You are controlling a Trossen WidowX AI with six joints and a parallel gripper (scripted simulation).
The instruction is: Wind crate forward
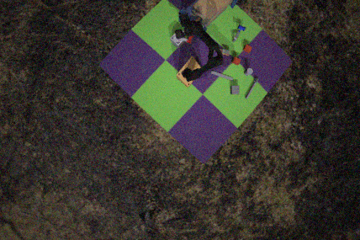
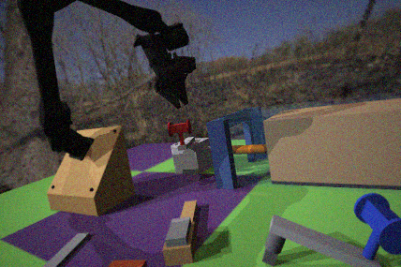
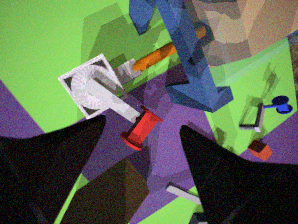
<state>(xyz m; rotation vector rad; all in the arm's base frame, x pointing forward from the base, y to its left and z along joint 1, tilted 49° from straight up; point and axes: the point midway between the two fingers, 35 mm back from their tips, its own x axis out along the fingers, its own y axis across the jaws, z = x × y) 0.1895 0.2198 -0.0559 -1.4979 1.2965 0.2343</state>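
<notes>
The red grip lies 1 cm behind my gripper tip, 2 cm to the right of it and 7 cm below it. From my gripper tip the other things lie so: grey bar 2 cm ahead, 41 cm to the right, 20 cm below; then wood-and-grey block 16 cm ahead, 24 cm to the right, 19 cm below; then grey winch 7 cm behind, 6 cm to the left, 17 cm below.
</notes>
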